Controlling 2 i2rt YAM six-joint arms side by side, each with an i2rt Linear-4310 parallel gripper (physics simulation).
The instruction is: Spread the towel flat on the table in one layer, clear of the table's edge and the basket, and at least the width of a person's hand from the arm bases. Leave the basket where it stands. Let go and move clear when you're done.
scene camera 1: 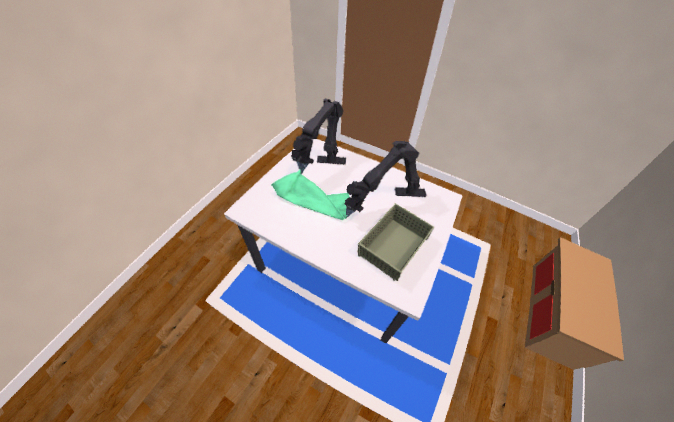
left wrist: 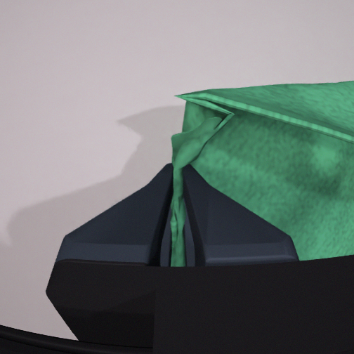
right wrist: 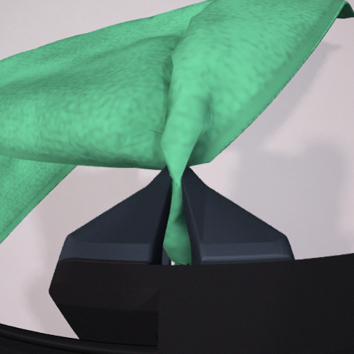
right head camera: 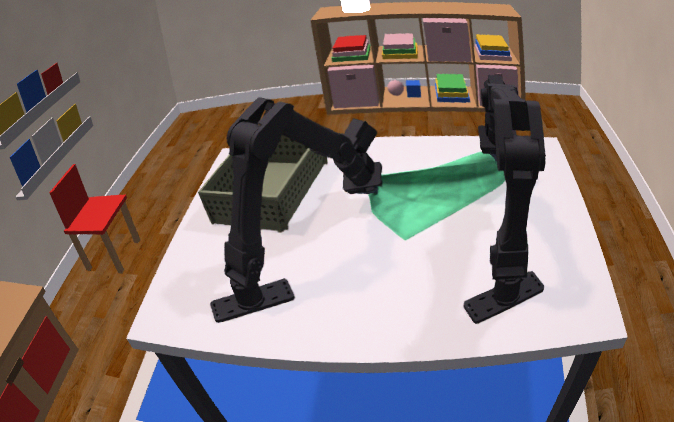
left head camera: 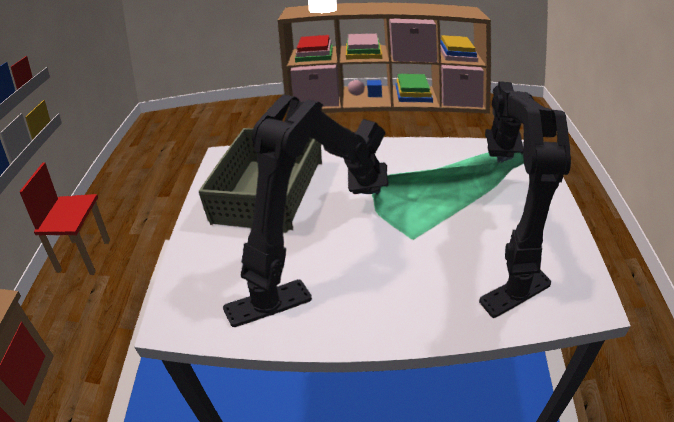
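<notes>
The green towel [left head camera: 425, 205] [right head camera: 417, 205] [scene camera 1: 302, 192] [left wrist: 270, 175] [right wrist: 100, 100] is folded and creased, stretched between my grippers. In the left head camera, its near corner points toward the arm bases. My left gripper [left head camera: 377, 192] [scene camera 1: 349, 212] [left wrist: 178, 175] is shut on a bunched part at the towel's end nearer the basket. My right gripper [left head camera: 501, 159] [scene camera 1: 301, 170] [right wrist: 176, 175] is shut on a pinched part at the other end, lifted above the table [left head camera: 350, 310] [right head camera: 350, 310]. The right arm hides its fingertips in the right head camera. The olive basket [left head camera: 227, 207] [right head camera: 275, 212] [scene camera 1: 377, 260] stands apart from the towel.
In the left head camera, the left arm's base plate [left head camera: 295, 295] is at the left front and the right arm's base plate [left head camera: 540, 285] at the right front. The left arm passes in front of part of the basket. A shelf unit [left head camera: 385, 11] stands beyond the table.
</notes>
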